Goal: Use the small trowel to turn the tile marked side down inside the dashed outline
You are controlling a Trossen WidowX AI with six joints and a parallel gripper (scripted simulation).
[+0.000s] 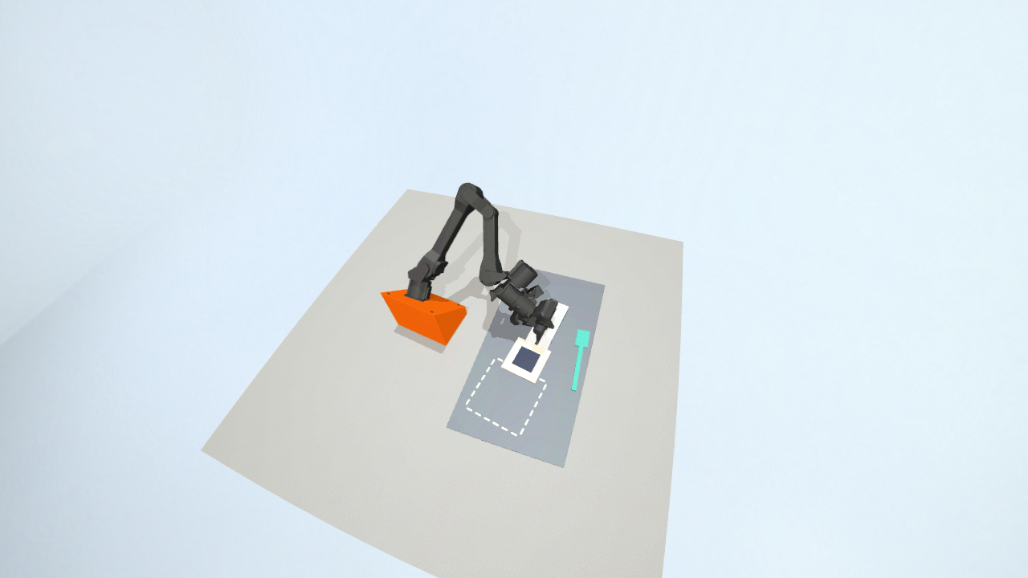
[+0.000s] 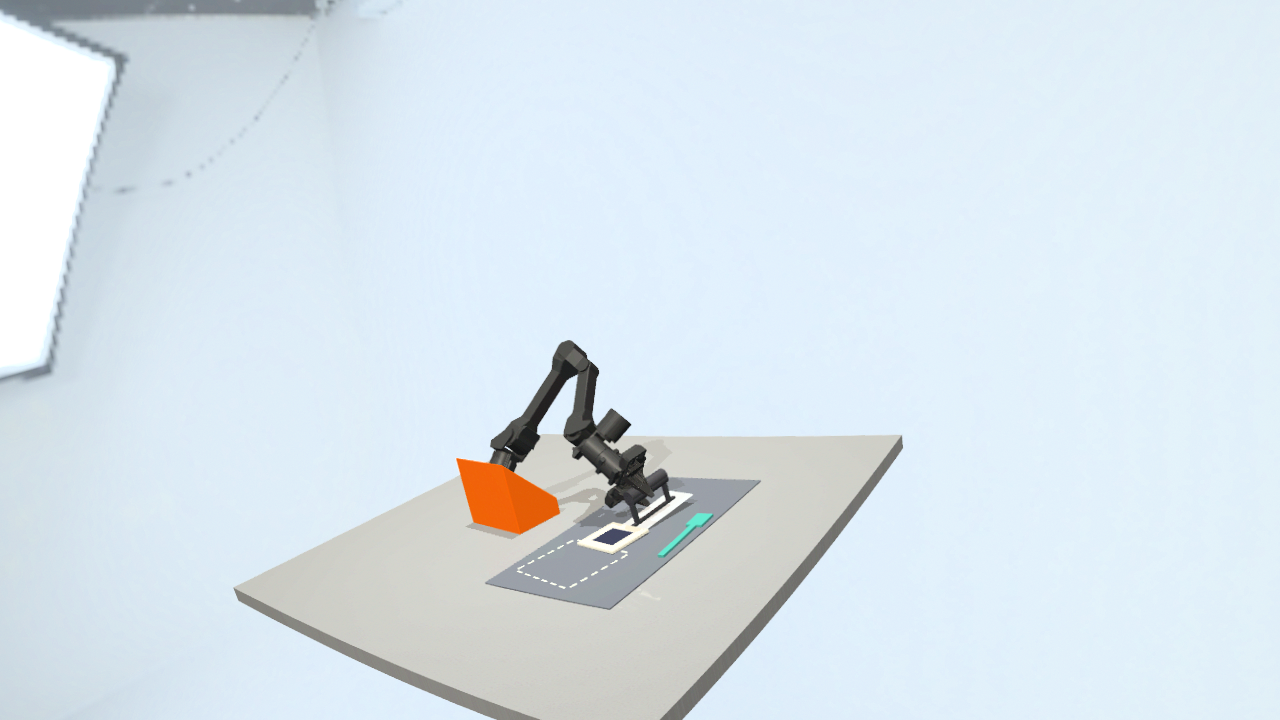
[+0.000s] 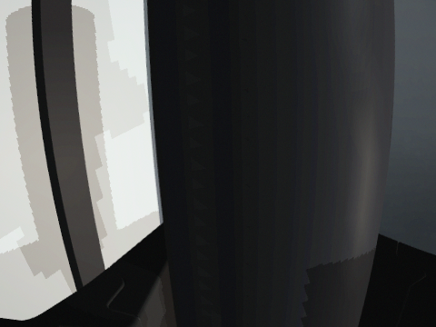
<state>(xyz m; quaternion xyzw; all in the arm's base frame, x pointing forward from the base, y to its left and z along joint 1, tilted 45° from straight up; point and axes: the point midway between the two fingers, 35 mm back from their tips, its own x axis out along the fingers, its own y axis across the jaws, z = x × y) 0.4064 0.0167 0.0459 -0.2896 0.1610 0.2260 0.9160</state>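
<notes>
The grey mat lies 80 mm below my gripper tip, 50 mm to the right of it and 30 mm behind it. From my gripper tip the other things lie so: tile: 100 mm to the right, 50 mm below, 50 mm behind; teal trowel: 110 mm ahead, 50 mm below, 30 mm to the right; white-bladed tool: 30 mm behind, 10 mm below.
</notes>
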